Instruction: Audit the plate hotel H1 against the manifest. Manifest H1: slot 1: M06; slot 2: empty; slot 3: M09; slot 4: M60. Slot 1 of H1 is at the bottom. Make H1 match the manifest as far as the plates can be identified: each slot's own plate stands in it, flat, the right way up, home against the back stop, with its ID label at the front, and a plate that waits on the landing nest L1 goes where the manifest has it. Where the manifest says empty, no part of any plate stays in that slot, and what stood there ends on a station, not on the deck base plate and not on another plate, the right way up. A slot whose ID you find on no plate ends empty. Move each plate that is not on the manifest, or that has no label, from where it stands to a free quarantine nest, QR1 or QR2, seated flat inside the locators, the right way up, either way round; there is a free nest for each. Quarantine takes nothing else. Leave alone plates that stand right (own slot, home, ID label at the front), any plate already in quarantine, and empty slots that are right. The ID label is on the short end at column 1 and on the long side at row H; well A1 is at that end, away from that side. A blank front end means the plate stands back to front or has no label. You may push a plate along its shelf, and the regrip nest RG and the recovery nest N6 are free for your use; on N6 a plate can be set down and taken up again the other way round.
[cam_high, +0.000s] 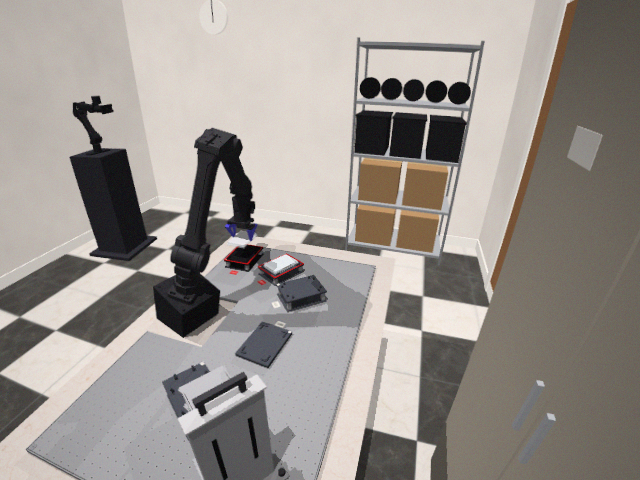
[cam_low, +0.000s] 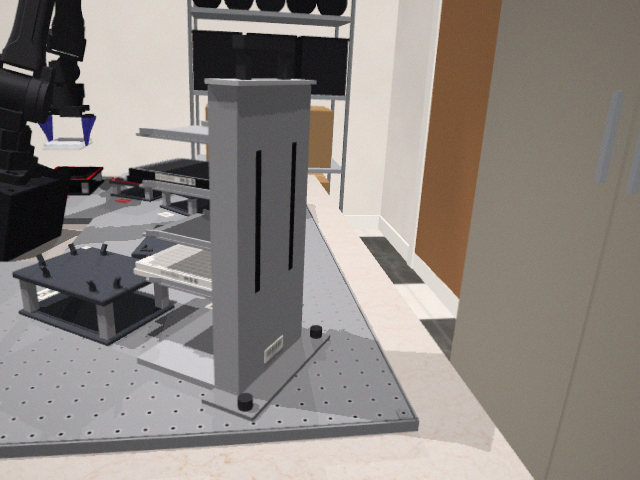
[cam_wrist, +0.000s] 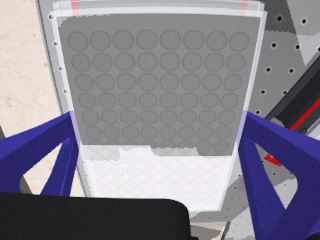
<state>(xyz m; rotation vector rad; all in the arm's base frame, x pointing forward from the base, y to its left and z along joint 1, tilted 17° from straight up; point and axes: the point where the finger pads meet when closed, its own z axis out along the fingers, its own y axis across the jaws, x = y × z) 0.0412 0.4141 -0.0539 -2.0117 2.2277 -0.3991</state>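
The red-edged nest lies 80 mm below my hand. Round my hand: black plate: 860 mm to the right, 280 mm ahead, 90 mm above; white plate: 860 mm to the right, 280 mm ahead, 20 mm below; H1 tag: 750 mm to the right, 300 mm ahead, 120 mm below.
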